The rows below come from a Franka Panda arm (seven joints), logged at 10 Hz.
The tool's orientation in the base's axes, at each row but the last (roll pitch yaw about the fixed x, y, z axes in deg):
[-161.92, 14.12, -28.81]
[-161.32, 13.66, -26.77]
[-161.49, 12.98, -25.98]
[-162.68, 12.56, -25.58]
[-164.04, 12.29, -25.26]
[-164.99, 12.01, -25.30]
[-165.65, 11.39, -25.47]
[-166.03, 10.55, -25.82]
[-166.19, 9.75, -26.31]
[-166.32, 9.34, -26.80]
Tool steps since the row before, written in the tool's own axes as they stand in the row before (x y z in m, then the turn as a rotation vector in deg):
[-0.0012, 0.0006, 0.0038, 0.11, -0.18, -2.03]
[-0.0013, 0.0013, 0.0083, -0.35, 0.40, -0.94]
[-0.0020, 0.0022, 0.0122, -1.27, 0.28, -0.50]
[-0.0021, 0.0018, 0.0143, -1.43, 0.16, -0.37]
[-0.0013, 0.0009, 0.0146, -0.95, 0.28, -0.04]
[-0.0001, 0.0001, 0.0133, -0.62, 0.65, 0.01]
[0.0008, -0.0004, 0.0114, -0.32, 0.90, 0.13]
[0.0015, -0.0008, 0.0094, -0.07, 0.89, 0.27]
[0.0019, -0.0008, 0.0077, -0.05, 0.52, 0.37]
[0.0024, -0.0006, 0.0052, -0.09, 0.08, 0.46]
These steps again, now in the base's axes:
[-0.0015, 0.0015, -0.0034, 0.30, -0.69, 1.90]
[-0.0022, 0.0027, -0.0077, -0.45, -0.54, 0.82]
[-0.0034, 0.0037, -0.0115, -1.22, 0.12, 0.66]
[-0.0035, 0.0045, -0.0134, -1.31, 0.34, 0.61]
[-0.0026, 0.0047, -0.0137, -0.97, 0.15, 0.16]
[-0.0011, 0.0042, -0.0126, -0.85, -0.29, -0.05]
[0.0001, 0.0035, -0.0109, -0.71, -0.59, -0.28]
[0.0012, 0.0028, -0.0091, -0.49, -0.65, -0.46]
[0.0017, 0.0021, -0.0075, -0.30, -0.32, -0.47]
[0.0022, 0.0009, -0.0052, -0.13, 0.10, -0.45]

